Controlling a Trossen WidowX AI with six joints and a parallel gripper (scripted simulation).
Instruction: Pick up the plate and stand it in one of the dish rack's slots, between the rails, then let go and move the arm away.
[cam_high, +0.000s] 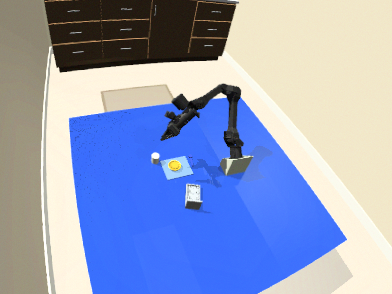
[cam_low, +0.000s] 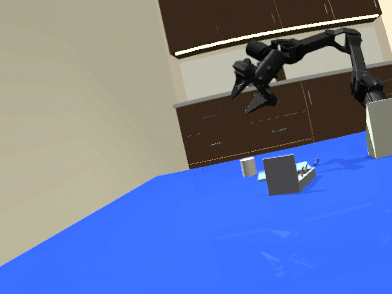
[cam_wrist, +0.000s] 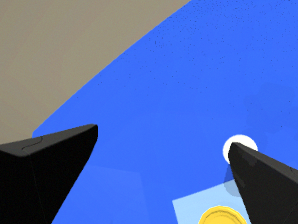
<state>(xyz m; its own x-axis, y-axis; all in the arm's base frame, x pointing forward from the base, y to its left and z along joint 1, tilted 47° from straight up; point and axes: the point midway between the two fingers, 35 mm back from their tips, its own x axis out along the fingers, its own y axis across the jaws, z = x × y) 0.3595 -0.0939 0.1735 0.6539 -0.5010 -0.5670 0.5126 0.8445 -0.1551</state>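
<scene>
The yellow plate is 190 mm below my gripper tip, 70 mm behind it and 50 mm to the left of it. The rest, counted from my gripper tip: grey dish rack 260 mm to the left, 180 mm below, 70 mm behind; then white cup 180 mm below, 30 mm to the right, 10 mm ahead.
</scene>
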